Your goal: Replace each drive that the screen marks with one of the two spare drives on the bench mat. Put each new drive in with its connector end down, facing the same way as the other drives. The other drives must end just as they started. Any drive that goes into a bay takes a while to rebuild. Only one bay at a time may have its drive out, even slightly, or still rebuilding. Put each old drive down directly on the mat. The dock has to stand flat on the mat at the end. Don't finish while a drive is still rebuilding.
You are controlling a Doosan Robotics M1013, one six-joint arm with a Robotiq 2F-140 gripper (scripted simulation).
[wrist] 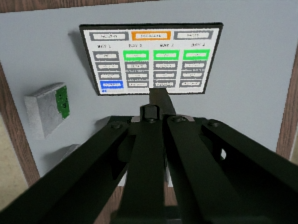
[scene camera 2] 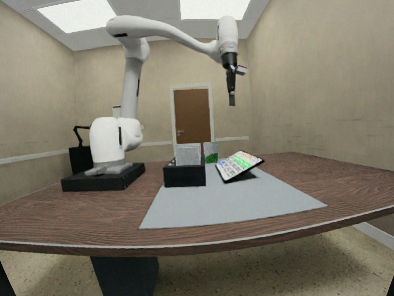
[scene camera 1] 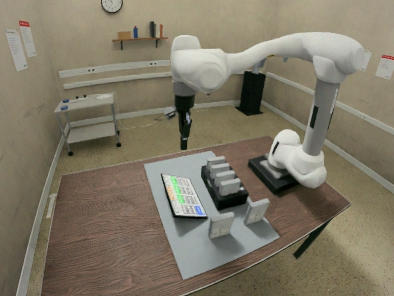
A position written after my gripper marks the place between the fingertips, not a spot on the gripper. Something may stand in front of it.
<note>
I see my gripper (wrist: pixel 157 101), a spare drive (wrist: pixel 48 108) and a grey mat (scene camera 2: pixel 254 195).
The grey mat shows as well in the wrist view (wrist: pixel 245 88) and in scene camera 1 (scene camera 1: pixel 195 253).
</note>
